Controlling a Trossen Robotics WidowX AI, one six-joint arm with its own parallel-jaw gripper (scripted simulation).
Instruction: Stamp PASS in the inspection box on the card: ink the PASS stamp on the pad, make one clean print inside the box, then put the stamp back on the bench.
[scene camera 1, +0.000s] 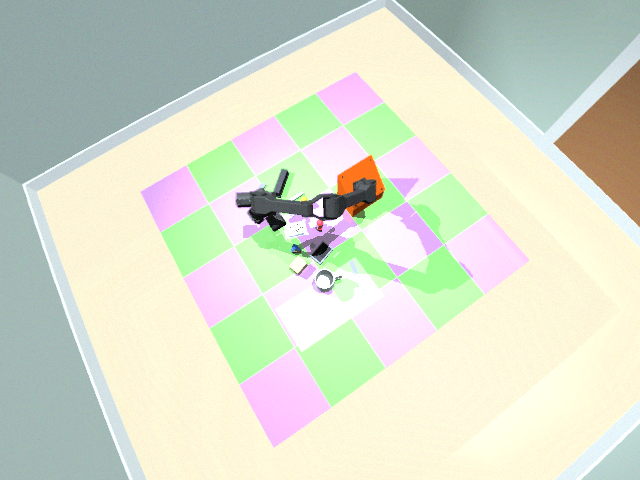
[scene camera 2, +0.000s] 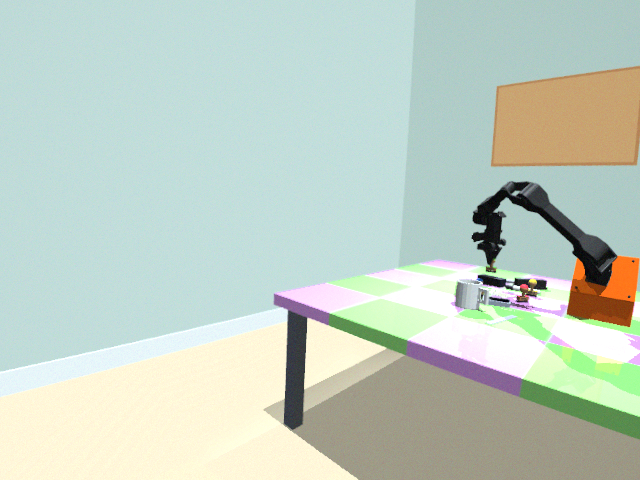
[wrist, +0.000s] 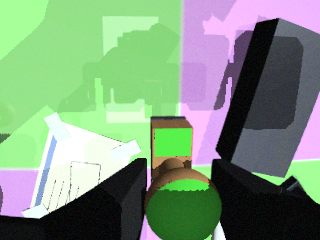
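I can see a dark slab (wrist: 265, 122) and a white card (wrist: 75, 160). There is a grey mug (scene camera 2: 468, 295) as well, though in the wrist view the mug is out of frame. And my gripper (wrist: 179, 169), (scene camera 2: 490, 264) is visible to me too.
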